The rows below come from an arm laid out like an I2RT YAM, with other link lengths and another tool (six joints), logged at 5 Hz.
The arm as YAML. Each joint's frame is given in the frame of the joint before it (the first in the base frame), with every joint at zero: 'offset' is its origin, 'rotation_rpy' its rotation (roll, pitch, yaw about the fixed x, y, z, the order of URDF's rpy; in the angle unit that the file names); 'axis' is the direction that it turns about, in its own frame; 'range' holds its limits. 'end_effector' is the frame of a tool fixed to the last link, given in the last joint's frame.
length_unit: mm
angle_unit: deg
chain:
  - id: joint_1
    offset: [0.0, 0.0, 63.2]
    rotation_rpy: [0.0, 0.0, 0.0]
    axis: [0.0, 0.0, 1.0]
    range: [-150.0, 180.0]
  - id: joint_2
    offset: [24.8, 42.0, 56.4]
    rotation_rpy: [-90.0, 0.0, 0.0]
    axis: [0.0, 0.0, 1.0]
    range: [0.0, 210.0]
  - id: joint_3
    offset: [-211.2, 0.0, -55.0]
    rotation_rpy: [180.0, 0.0, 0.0]
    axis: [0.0, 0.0, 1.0]
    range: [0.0, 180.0]
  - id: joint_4
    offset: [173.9, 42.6, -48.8]
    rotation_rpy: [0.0, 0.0, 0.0]
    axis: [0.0, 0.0, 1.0]
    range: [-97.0, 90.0]
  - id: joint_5
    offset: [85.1, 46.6, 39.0]
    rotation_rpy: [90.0, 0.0, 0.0]
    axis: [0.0, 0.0, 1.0]
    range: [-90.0, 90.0]
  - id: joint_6
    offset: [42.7, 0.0, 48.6]
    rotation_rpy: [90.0, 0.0, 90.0]
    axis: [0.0, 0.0, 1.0]
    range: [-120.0, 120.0]
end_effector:
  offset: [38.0, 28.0, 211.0]
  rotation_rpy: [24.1, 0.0, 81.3]
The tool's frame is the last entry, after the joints.
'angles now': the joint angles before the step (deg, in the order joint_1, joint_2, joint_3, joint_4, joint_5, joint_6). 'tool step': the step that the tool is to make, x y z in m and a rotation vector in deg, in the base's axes. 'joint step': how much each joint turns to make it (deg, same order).
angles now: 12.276 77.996 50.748 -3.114 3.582 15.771
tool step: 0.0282 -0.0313 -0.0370 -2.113 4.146 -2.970
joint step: -5.036 13.230 5.736 3.171 -0.998 -2.275
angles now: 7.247 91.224 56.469 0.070 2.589 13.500
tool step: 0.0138 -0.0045 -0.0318 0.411 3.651 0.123
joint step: -1.841 9.007 4.692 0.745 -2.061 -0.515
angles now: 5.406 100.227 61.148 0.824 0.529 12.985
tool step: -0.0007 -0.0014 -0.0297 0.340 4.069 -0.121
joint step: -0.640 5.781 2.892 -1.134 -0.848 0.198
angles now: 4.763 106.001 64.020 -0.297 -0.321 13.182
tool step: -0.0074 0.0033 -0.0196 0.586 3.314 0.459
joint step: -0.074 2.754 1.370 -1.867 -0.978 0.248
